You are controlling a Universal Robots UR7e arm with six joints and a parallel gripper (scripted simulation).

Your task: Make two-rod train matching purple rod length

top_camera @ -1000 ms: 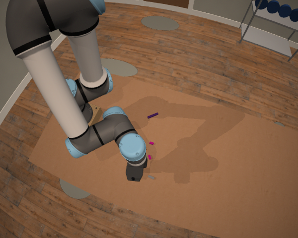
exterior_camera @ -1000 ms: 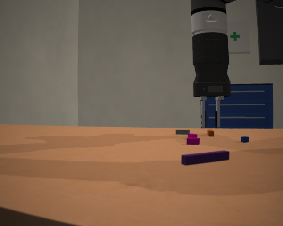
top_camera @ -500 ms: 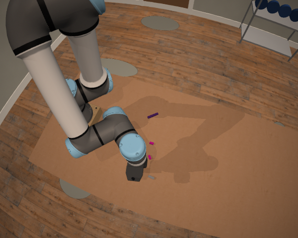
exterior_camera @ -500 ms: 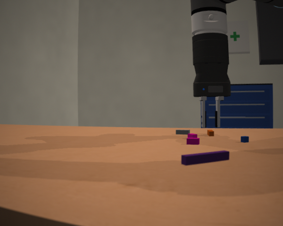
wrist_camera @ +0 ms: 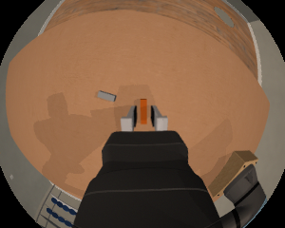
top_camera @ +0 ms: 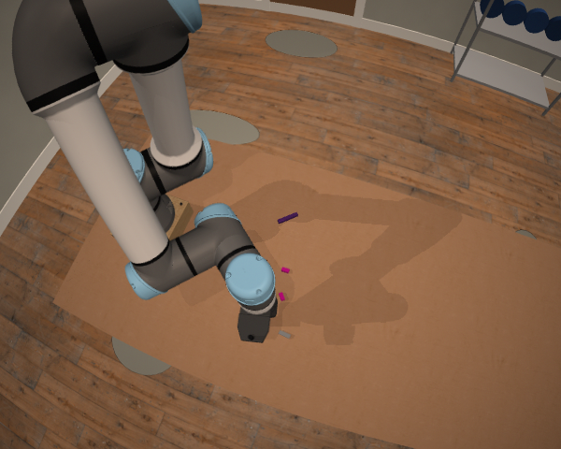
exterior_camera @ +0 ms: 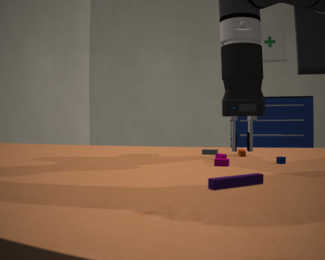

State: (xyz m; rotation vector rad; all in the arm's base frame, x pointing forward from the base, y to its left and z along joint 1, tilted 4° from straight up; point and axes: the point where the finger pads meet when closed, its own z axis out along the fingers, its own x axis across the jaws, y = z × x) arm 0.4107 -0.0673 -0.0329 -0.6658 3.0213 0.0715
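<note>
The orange rod is 2 cm below my hand. From my hand the other things lie so: grey rod: 7 cm ahead, 2 cm below; then purple rod: 9 cm behind, 29 cm to the left, 2 cm below; then blue rod: 9 cm behind, 9 cm to the left, 2 cm below.
</note>
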